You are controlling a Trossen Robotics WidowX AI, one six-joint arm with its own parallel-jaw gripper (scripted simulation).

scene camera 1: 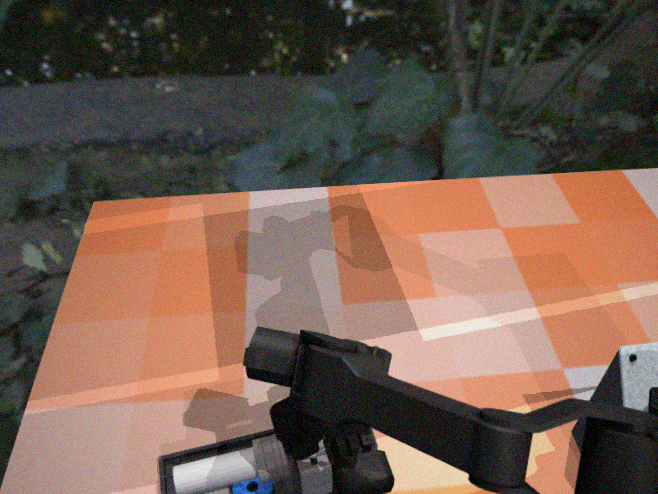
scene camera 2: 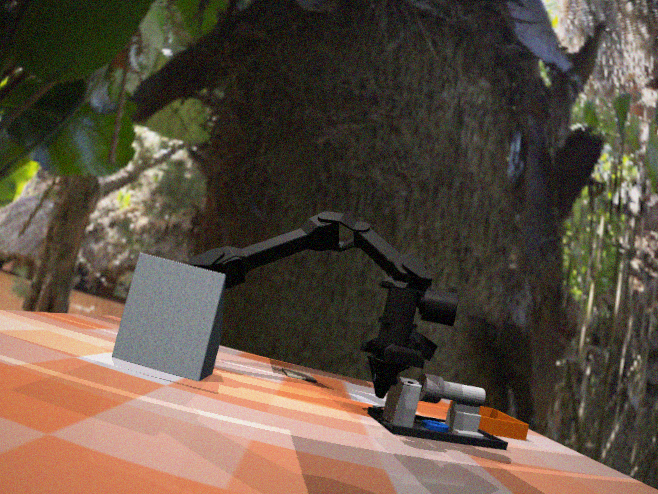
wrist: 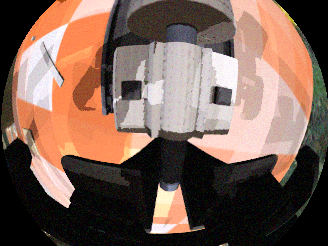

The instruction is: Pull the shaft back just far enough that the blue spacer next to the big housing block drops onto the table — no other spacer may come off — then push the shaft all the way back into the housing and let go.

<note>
In view: the gripper (scene camera 1: 345, 452), a thin dark shaft (wrist: 172, 152), a grey support block (scene camera 2: 398, 416) and an orange tray (scene camera 2: 494, 422).
The gripper shows as well in scene camera 2 (scene camera 2: 379, 397) and in the wrist view (wrist: 168, 140). The grey support block also shows in the wrist view (wrist: 179, 91).
</note>
